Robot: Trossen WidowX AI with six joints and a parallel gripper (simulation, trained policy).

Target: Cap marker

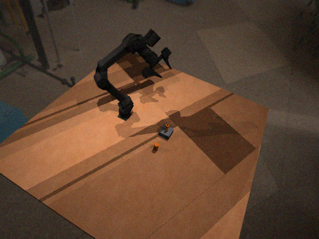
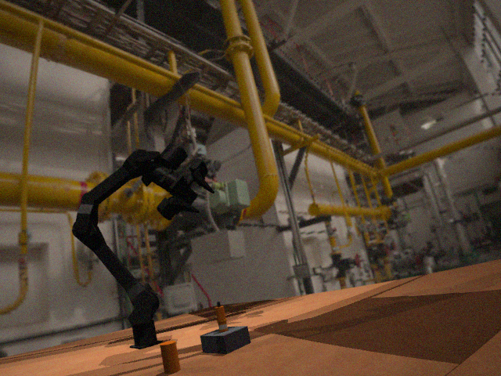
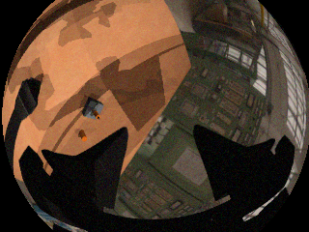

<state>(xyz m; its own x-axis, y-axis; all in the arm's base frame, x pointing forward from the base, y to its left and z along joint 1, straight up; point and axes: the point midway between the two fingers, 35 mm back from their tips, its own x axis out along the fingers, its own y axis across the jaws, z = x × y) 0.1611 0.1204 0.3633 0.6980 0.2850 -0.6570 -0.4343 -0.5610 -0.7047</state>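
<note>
Now: gripper tip 110 mm short of the orange cap, 240 mm to the left of it and 320 mm above it. Also, from my gripper tip: orange marker (110 mm ahead, 120 mm to the right, 270 mm below); holder block (110 mm ahead, 120 mm to the right, 320 mm below).
</note>
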